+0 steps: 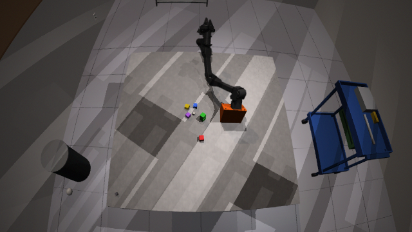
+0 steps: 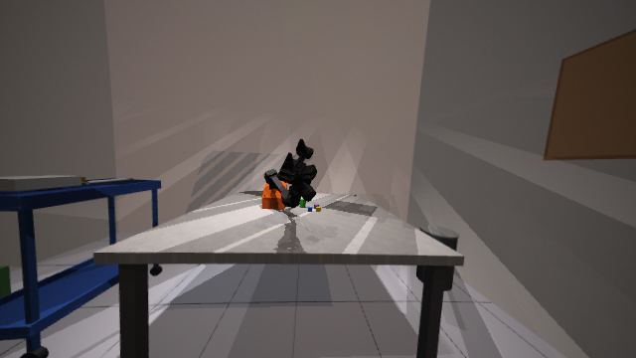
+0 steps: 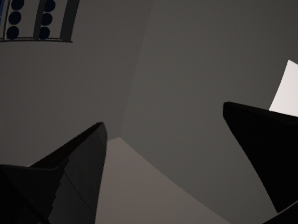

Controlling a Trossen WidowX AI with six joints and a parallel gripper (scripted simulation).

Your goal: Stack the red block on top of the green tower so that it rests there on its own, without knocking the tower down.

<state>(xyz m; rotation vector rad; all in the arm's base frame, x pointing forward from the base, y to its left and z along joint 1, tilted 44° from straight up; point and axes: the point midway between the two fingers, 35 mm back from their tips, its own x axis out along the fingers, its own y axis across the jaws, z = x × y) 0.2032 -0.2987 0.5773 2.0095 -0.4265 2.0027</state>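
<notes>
The red block is 2 cm ahead of my gripper tip, 80 cm to the left of it and 37 cm below it. The rest, counted from my gripper tip: purple block: 12 cm ahead, 63 cm to the left, 37 cm below; then blue block: 7 cm ahead, 56 cm to the left, 37 cm below; then yellow block: 13 cm ahead, 57 cm to the left, 37 cm below.
</notes>
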